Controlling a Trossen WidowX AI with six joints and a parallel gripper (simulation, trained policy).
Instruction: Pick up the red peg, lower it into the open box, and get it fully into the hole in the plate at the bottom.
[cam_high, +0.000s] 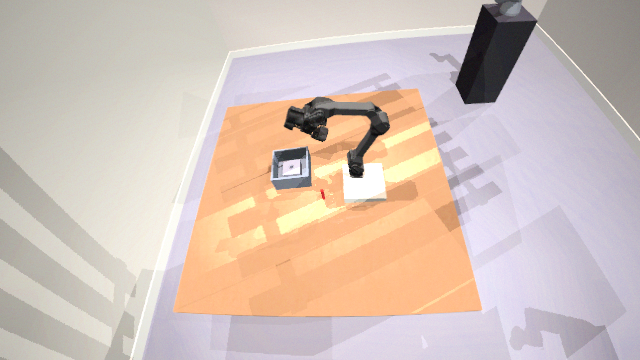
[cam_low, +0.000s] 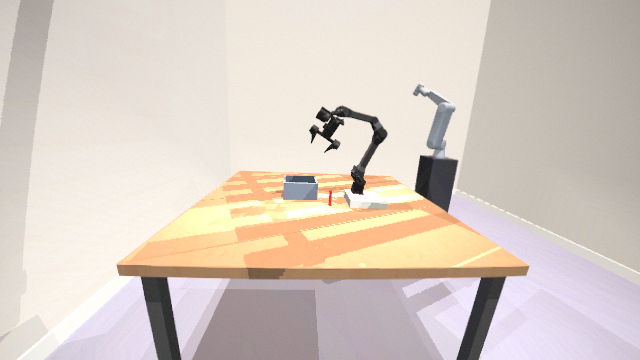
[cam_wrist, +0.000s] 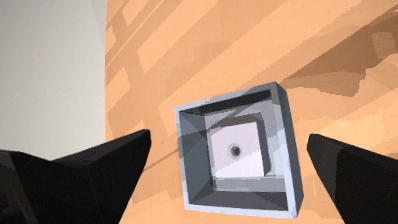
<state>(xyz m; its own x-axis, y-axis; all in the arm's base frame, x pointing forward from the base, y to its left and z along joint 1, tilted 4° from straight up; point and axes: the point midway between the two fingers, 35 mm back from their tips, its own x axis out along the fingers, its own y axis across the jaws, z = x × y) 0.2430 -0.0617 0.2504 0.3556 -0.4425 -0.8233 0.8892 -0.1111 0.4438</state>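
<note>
The red peg lies 7 cm behind my gripper tip, 19 cm to the left of it and 24 cm below it. Also, from my gripper tip: grey box: 10 cm ahead, 3 cm to the left, 25 cm below.
</note>
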